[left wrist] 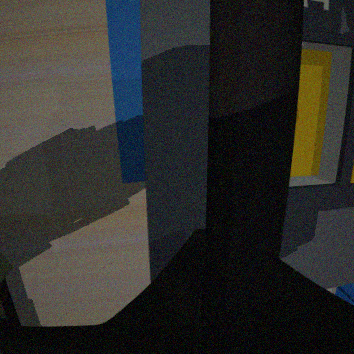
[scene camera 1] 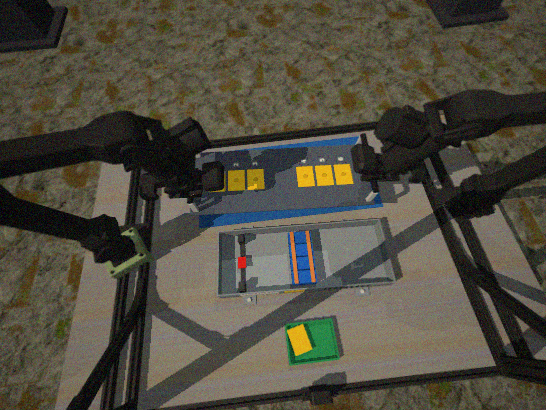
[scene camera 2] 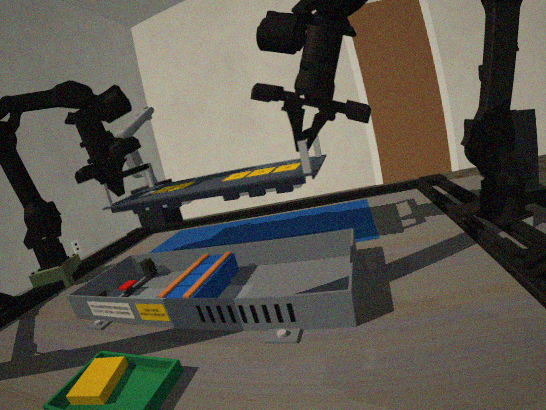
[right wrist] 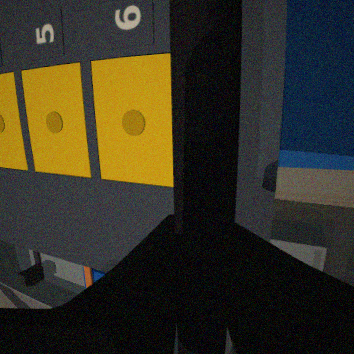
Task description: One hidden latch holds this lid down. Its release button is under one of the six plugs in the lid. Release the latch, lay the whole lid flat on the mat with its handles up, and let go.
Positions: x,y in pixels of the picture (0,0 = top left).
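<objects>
There's a yellow plug (scene camera 2: 100,378) here, and it's resting on a green tray (scene camera 2: 145,375).
</objects>
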